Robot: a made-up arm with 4 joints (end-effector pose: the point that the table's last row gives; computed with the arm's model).
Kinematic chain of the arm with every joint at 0, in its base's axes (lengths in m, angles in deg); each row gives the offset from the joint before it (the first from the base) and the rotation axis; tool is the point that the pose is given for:
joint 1: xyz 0 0 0.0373 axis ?
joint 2: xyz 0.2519 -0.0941 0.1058 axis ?
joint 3: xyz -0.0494 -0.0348 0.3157 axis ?
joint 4: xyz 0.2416 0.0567 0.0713 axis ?
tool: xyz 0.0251 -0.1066 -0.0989
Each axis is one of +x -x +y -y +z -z.
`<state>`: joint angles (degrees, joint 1 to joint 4).
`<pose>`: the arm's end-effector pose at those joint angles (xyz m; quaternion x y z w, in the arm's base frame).
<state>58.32 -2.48 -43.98 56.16</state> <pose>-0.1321 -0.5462 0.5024 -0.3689 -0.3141 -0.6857 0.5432</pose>
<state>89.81 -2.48 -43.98 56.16</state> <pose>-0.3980 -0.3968 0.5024 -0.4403 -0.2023 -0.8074 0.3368</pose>
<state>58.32 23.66 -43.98 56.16</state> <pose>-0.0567 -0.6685 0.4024 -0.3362 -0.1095 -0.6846 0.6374</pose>
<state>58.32 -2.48 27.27 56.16</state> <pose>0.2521 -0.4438 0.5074 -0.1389 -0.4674 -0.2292 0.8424</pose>
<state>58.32 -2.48 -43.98 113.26</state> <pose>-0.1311 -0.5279 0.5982 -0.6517 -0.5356 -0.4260 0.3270</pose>
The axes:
joint 1: -z
joint 2: +y
joint 3: +z
joint 4: -y

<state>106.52 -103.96 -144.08 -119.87</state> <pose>-0.1361 0.1482 -0.1459 0.5621 -0.6817 -0.0323 0.4672</pose>
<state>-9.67 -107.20 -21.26 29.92</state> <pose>-0.0640 -0.3038 0.2642 0.1919 -0.9019 -0.1133 0.3701</pose>
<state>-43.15 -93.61 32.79 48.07</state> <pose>-0.0814 -0.0641 0.3779 0.2316 -0.8829 0.3578 0.1971</pose>
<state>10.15 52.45 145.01 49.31</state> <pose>0.3565 0.0407 0.5840 0.7378 -0.0573 0.5728 0.3526</pose>
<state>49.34 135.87 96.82 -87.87</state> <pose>0.3495 -0.3767 -0.1023 0.5336 0.4328 0.7241 0.0605</pose>
